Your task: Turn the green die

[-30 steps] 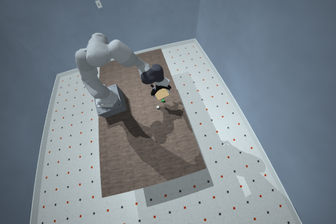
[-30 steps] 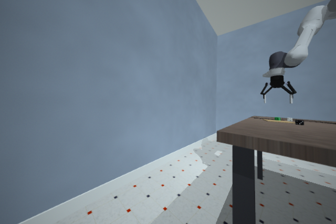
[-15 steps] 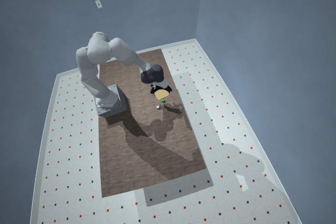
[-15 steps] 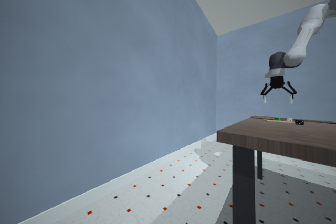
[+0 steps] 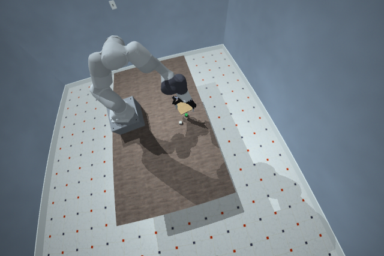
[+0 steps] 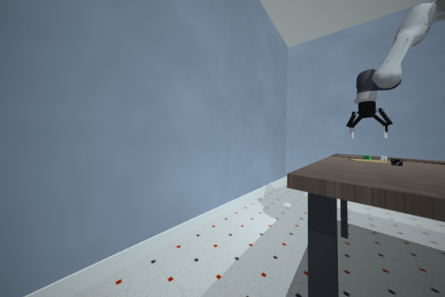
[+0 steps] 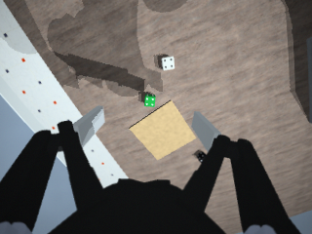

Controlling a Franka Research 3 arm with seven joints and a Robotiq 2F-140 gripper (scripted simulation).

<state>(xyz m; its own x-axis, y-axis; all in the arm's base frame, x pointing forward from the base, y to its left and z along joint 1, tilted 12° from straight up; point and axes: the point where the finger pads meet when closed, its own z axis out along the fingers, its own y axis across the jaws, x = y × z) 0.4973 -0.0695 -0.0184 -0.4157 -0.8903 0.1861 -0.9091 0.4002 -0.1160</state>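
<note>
Right now my hand is 120 mm above the green die. The rest, counted from my hand: white die (70 mm behind, 60 mm to the right, 120 mm below); then tan mat (110 mm to the left, 130 mm below); then black die (90 mm behind, 230 mm to the left, 120 mm below).
</note>
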